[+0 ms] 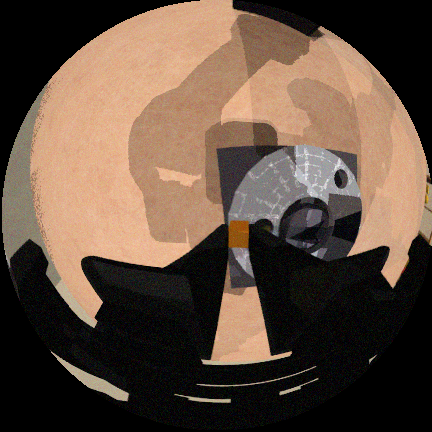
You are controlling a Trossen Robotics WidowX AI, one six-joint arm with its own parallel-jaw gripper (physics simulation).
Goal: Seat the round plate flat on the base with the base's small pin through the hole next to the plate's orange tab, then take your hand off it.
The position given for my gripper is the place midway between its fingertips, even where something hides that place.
Observation:
In view: my gripper (237, 230), a round plate (278, 179) and a dark square base (233, 162).

